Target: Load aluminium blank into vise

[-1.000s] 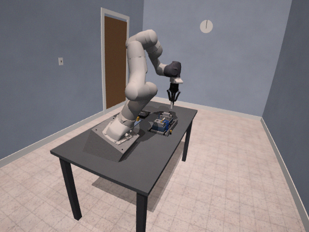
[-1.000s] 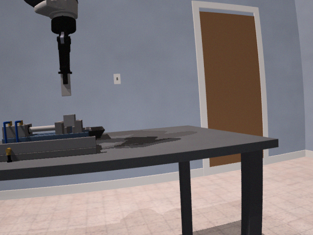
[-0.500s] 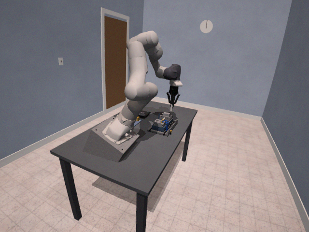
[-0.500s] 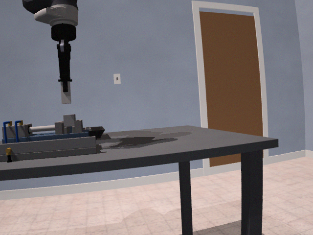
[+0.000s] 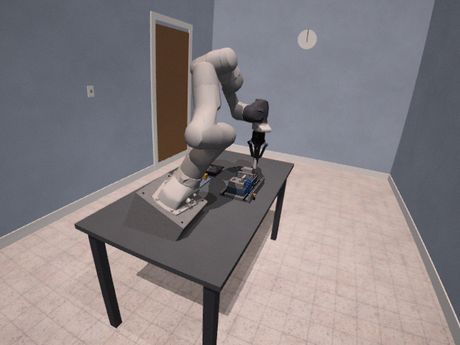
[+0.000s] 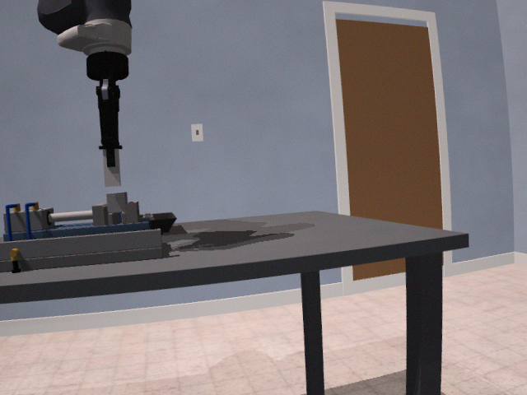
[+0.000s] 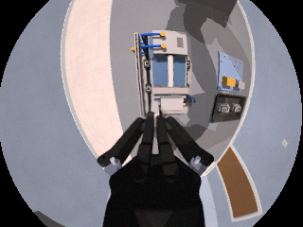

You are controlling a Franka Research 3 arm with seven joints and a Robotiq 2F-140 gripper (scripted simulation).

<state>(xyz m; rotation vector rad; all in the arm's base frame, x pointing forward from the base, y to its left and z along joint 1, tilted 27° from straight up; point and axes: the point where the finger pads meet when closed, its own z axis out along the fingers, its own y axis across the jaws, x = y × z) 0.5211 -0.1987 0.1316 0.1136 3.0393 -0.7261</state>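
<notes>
The work stop is 9 cm to the left of my hand, 7 cm below it and 1 cm ahead of it. From my hand the other things lie so: vise guard rail: 13 cm below, 7 cm behind, 4 cm to the right; then vise: 12 cm below, 7 cm behind, 5 cm to the left; then brass blank: 33 cm to the left, 14 cm below, 5 cm behind.
</notes>
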